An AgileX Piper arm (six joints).
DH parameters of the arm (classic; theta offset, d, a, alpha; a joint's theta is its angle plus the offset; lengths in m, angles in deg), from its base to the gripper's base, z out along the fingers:
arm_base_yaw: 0 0.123 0 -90
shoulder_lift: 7.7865 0 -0.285 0
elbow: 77.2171 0 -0.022 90
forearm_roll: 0 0.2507 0 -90
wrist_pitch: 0 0 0 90
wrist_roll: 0 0.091 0 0
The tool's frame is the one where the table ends.
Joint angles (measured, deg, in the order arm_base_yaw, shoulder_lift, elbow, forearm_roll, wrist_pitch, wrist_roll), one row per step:
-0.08 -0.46 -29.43 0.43 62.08 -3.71
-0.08 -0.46 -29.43 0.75 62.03 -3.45
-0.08 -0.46 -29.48 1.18 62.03 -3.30
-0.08 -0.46 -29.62 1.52 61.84 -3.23
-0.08 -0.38 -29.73 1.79 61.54 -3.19
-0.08 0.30 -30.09 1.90 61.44 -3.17
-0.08 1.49 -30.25 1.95 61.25 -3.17
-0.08 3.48 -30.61 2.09 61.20 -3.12
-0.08 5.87 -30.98 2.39 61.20 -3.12
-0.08 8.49 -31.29 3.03 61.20 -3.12
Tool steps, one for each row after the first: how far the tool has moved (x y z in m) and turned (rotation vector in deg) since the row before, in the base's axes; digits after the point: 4 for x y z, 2 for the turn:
0.0000 0.0004 0.0001 0.49 -0.05 0.06
-0.0001 0.0006 0.0002 0.49 -0.05 0.18
-0.0002 0.0005 0.0009 0.34 -0.33 0.16
0.0002 0.0004 0.0010 0.26 -0.33 0.13
0.0012 0.0001 0.0020 0.11 0.22 0.05
0.0032 0.0001 0.0012 0.05 0.84 0.02
0.0050 0.0002 0.0019 0.16 1.58 0.05
0.0062 0.0004 0.0017 0.26 2.02 0.16
0.0071 0.0009 0.0011 0.56 2.31 0.31

